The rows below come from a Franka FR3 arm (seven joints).
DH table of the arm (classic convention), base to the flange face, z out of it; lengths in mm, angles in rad. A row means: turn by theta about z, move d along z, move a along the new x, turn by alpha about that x. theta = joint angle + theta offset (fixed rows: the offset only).
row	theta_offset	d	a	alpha
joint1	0	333	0	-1.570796
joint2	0	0	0	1.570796
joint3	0	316	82.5	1.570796
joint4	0	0	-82.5	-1.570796
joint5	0	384	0	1.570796
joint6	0	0	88	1.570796
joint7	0	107	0	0
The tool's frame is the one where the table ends.
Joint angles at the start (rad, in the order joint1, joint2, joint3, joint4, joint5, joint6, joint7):
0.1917 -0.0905 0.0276 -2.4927 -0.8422 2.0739 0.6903
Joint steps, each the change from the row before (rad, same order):
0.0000 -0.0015 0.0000 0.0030 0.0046 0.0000 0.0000
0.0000 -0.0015 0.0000 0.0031 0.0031 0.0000 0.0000
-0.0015 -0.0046 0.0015 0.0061 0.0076 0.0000 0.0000
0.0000 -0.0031 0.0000 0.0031 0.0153 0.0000 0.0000
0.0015 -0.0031 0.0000 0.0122 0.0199 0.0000 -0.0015
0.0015 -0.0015 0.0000 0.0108 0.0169 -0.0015 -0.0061
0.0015 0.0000 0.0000 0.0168 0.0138 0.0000 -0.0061
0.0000 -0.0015 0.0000 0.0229 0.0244 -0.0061 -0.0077
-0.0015 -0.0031 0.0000 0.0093 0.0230 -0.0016 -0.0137
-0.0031 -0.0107 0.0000 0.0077 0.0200 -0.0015 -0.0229
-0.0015 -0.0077 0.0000 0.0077 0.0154 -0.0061 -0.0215
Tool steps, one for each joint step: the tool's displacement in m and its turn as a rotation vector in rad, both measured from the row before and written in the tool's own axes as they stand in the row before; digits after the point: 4 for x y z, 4 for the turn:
0.0009 0.0009 -0.0015 0.0037 0.0008 0.0052
0.0010 0.0010 -0.0015 0.0027 0.0017 0.0045
0.0019 0.0023 -0.0035 0.0065 0.0038 0.0106
0.0006 0.0009 -0.0021 0.0113 -0.0039 0.0114
0.0034 0.0021 -0.0056 0.0161 0.0015 0.0166
0.0029 0.0015 -0.0045 0.0128 -0.0002 0.0085
0.0050 0.0022 -0.0062 0.0127 0.0062 0.0096
0.0062 0.0042 -0.0080 0.0178 0.0008 0.0186
0.0022 0.0023 -0.0039 0.0174 -0.0049 0.0057
0.0019 0.0047 -0.0058 0.0166 0.0011 -0.0004
0.0015 0.0037 -0.0048 0.0104 -0.0013 -0.0044

